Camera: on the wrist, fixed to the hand. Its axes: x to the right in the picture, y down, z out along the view.
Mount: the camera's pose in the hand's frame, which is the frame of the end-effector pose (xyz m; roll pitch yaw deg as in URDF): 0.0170 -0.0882 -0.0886 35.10 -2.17 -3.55
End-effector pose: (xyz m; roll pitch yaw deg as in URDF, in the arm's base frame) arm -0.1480 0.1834 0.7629 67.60 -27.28 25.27
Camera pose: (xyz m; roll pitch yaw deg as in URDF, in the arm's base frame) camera -0.1072 0.2561 0.6682 104.26 -24.78 21.57
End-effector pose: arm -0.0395 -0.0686 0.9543 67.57 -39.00 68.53
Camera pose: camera -0.0530 0.0289 0.8754 105.16 -36.47 64.35
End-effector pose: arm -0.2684 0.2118 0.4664 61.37 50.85 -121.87
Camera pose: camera -0.1948 0.2629 0.3775 91.71 52.78 -127.84
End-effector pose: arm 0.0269 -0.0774 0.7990 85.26 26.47 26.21
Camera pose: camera -0.0333 -0.0167 0.7062 118.96 29.80 23.38
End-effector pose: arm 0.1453 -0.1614 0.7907 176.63 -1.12 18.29
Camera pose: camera 0.1306 -0.0680 0.8743 -148.33 1.26 21.70
